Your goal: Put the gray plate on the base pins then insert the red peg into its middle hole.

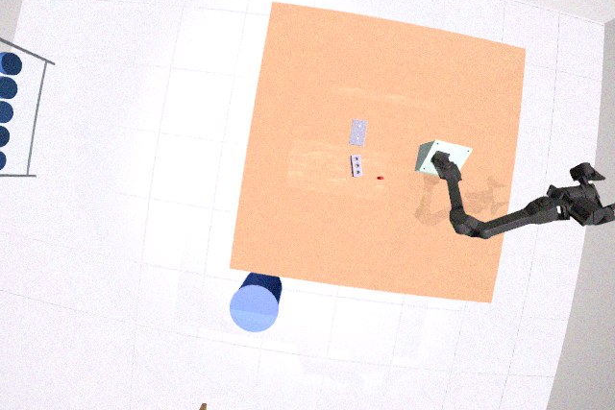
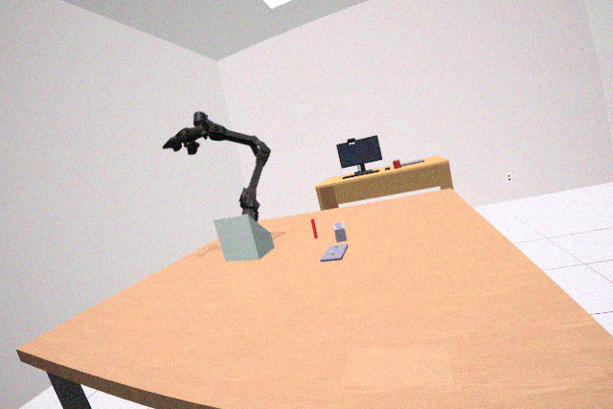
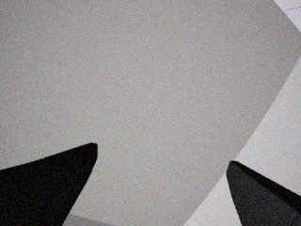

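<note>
My gripper tip is 730 mm short of the gray plate, 80 mm to the right of it and 510 mm above it. From my gripper tip the other things lie so: red peg 610 mm ahead, 110 mm to the left, 510 mm below.
</note>
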